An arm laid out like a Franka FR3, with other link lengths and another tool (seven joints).
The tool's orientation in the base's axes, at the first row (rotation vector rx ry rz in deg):
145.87, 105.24, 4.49
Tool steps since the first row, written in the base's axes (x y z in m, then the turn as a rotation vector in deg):
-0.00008, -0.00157, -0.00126, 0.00, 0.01, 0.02
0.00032, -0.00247, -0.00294, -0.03, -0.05, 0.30
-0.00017, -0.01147, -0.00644, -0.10, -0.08, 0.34
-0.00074, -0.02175, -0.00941, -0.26, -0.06, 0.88
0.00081, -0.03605, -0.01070, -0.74, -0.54, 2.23
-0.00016, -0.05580, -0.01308, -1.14, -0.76, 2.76
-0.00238, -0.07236, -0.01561, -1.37, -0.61, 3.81
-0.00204, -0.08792, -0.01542, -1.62, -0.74, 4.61
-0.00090, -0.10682, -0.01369, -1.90, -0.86, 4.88
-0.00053, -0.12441, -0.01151, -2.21, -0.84, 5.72
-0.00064, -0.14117, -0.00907, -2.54, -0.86, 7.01
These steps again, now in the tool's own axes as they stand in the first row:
-0.00156, 0.00038, 0.00121, 0.01, 0.00, -0.02
-0.00236, 0.00099, 0.00288, -0.04, 0.00, -0.30
-0.01119, 0.00327, 0.00610, -0.09, -0.06, -0.35
-0.02123, 0.00588, 0.00876, -0.10, -0.20, -0.89
-0.03436, 0.01183, 0.00970, -0.66, -0.46, -2.27
-0.05349, 0.01707, 0.01149, -0.97, -0.76, -2.82
-0.07000, 0.02012, 0.01346, -0.86, -0.99, -3.88
-0.08464, 0.02536, 0.01284, -1.03, -1.16, -4.69
-0.10214, 0.03246, 0.01063, -1.22, -1.38, -4.98
-0.11862, 0.03843, 0.00797, -1.26, -1.66, -5.83
-0.13445, 0.04370, 0.00506, -1.34, -1.93, -7.13

